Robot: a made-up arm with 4 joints. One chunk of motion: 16 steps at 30 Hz.
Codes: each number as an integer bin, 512 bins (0 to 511) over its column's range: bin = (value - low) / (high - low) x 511, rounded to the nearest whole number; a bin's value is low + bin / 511 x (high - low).
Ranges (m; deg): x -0.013..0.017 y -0.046..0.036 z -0.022..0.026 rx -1.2..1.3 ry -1.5..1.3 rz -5..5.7
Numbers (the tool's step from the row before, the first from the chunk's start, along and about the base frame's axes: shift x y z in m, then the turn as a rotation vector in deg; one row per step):
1: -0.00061 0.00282 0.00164 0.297 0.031 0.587
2: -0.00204 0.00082 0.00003 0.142 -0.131 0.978
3: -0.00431 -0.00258 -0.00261 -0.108 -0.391 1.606
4: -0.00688 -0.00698 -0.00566 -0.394 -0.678 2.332
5: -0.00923 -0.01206 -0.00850 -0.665 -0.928 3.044
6: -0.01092 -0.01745 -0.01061 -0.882 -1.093 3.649
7: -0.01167 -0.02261 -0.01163 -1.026 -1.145 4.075
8: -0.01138 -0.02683 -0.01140 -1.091 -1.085 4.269
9: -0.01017 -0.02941 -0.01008 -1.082 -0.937 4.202
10: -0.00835 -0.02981 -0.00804 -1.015 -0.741 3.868
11: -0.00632 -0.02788 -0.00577 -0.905 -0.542 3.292
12: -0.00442 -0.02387 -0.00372 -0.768 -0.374 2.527
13: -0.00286 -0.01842 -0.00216 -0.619 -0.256 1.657
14: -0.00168 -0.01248 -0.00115 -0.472 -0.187 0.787
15: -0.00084 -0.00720 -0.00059 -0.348 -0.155 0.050
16: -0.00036 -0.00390 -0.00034 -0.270 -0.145 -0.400
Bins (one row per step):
1: 211 304 252 306 279 267
2: 187 292 235 274 250 285
3: 148 271 206 223 202 315
4: 104 243 174 165 150 350
5: 64 212 144 109 104 384
6: 35 178 121 65 74 413
7: 23 146 110 36 65 433
8: 28 119 113 22 76 443
9: 48 103 127 24 103 439
10: 79 101 149 38 139 424
11: 114 113 173 60 175 396
12: 146 138 195 88 205 359
13: 173 172 211 119 227 318
14: 193 209 222 149 240 276
15: 207 242 228 174 245 241
16: 215 262 231 190 247 220

